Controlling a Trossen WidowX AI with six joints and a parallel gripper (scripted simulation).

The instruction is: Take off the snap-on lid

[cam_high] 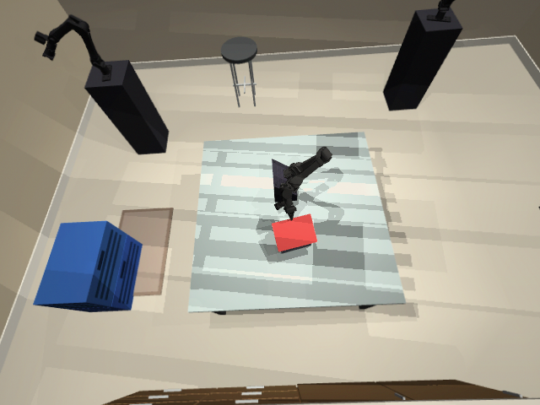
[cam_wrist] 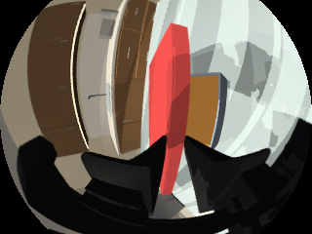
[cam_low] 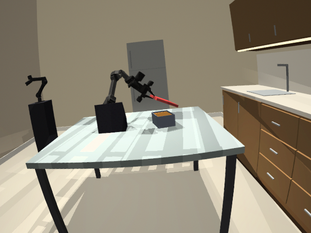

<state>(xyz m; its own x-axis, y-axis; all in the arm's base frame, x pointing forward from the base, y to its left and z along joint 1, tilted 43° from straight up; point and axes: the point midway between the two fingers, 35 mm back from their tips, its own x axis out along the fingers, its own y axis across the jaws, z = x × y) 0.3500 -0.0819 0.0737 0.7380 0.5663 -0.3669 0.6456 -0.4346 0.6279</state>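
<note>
The lid lies 70 mm ahead of my gripper tip, 10 mm to the left of it and 30 mm below it. From my gripper tip the other things lie so: grey storage box: 60 mm ahead, 10 mm to the left, 180 mm below.
</note>
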